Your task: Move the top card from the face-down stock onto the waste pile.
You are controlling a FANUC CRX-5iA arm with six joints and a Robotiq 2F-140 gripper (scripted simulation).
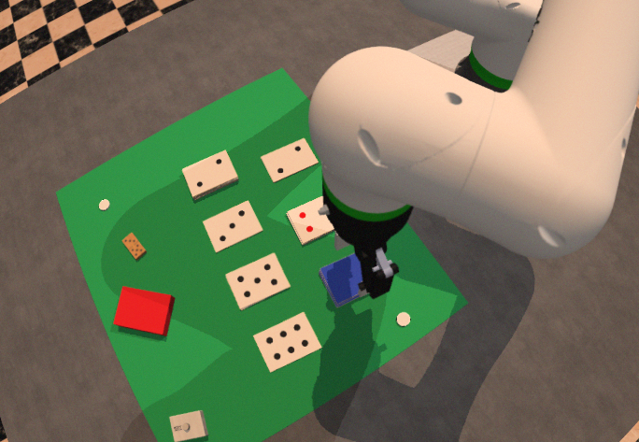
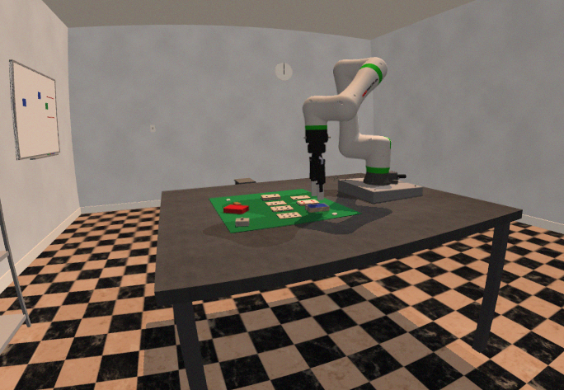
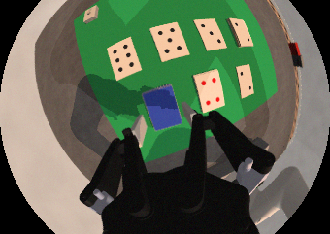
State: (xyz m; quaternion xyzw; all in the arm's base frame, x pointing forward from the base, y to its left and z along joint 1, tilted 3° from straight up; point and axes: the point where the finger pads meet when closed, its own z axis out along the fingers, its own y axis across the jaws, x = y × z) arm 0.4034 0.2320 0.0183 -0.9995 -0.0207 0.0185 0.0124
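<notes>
My gripper is now 10 mm short of the red-pip card, 120 mm to the left of it and 70 mm above it. Also, from my hand: red block (340 mm ahead, 70 mm to the right, 70 mm below); green mat (160 mm ahead, 130 mm to the right, 90 mm below); small button box (330 mm ahead, 130 mm to the left, 60 mm below).
</notes>
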